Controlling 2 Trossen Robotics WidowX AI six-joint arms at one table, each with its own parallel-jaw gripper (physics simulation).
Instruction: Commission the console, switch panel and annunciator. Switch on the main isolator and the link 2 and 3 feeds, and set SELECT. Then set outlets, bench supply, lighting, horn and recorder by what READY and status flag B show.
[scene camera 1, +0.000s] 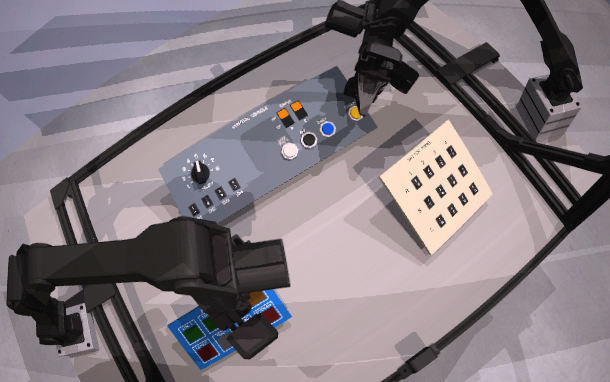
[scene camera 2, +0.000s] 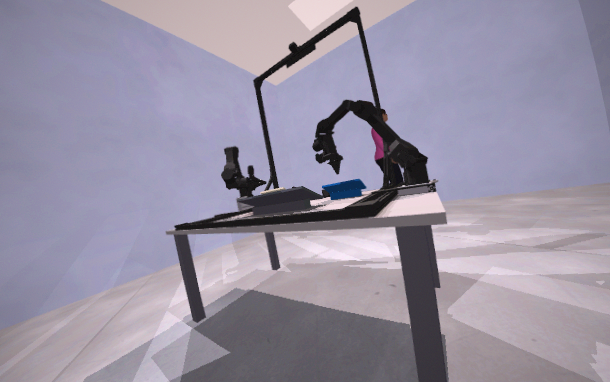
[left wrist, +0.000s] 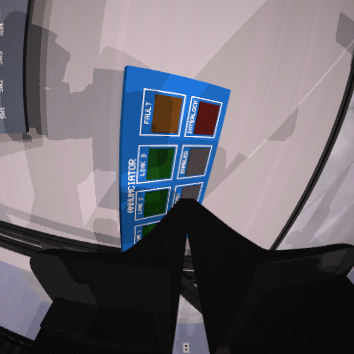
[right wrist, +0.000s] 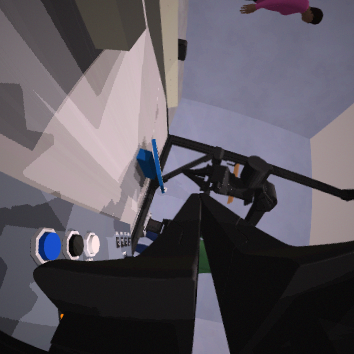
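Seen in the pictures: left gripper, between the fingertips: (scene camera 1: 231, 313) (scene camera 2: 337, 174) (left wrist: 185, 204) (right wrist: 181, 170); right gripper, between the fingertips: (scene camera 1: 362, 115) (scene camera 2: 266, 182) (right wrist: 197, 199); left arm's base, origin of its link: (scene camera 1: 70, 329) (scene camera 2: 417, 183) (right wrist: 147, 223); right arm's base, origin of its link: (scene camera 1: 555, 92) (scene camera 2: 244, 196).
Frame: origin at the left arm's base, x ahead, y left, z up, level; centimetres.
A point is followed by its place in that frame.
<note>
The grey console (scene camera 1: 250, 150) @[z 4.2, x 48.8, y 22.6 cm] (scene camera 2: 280, 202) @[z 1.4, x 53.2, y 20.3 cm] has a SELECT knob (scene camera 1: 200, 172) @[z 6.4, x 38.8, y 20.3 cm] pointing near 5, four small switches, and two status flags showing orange in their upper halves. My right gripper (scene camera 1: 361, 114) @[z 13.1, x 68.6, y 16.8 cm] (right wrist: 197, 199) @[z 13.1, x 68.6, y 16.8 cm] is shut and empty, its tips at the yellow button (scene camera 1: 355, 113) @[z 3.4, x 70.0, y 23.7 cm]; contact cannot be told. The cream switch panel (scene camera 1: 447, 132) @[z 8.3, x 83.6, y 11.1 cm] carries three rows of black rockers. My left gripper (left wrist: 185, 204) @[z 9.7, x 38.2, y -7.2 cm] (scene camera 2: 337, 172) @[z 9.7, x 38.2, y -7.2 cm] is shut and empty above the blue annunciator (scene camera 1: 175, 326) @[z 5.1, x 26.7, y -5.9 cm] (left wrist: 132, 100) @[z 5.2, x 42.0, y -1.5 cm]. There FAULT looks dull amber, INTERLOCK dark red, LINK 2 and 3 dark green, ENABLED grey; READY is mostly hidden.
White, black and blue buttons (scene camera 1: 289, 151) @[z 3.5, x 55.6, y 20.0 cm] (scene camera 1: 309, 139) @[z 3.5, x 59.8, y 21.1 cm] (scene camera 1: 327, 128) @[z 3.5, x 63.7, y 22.2 cm] run along the console left of the yellow one. A black frame rail (scene camera 1: 200, 92) @[z -0.6, x 41.3, y 45.2 cm] borders the table. The left arm (scene camera 1: 165, 255) @[z 37.7, x 38.7, y -6.6 cm] spans between console and annunciator. A person in pink (scene camera 2: 378, 142) stands behind the table.
</note>
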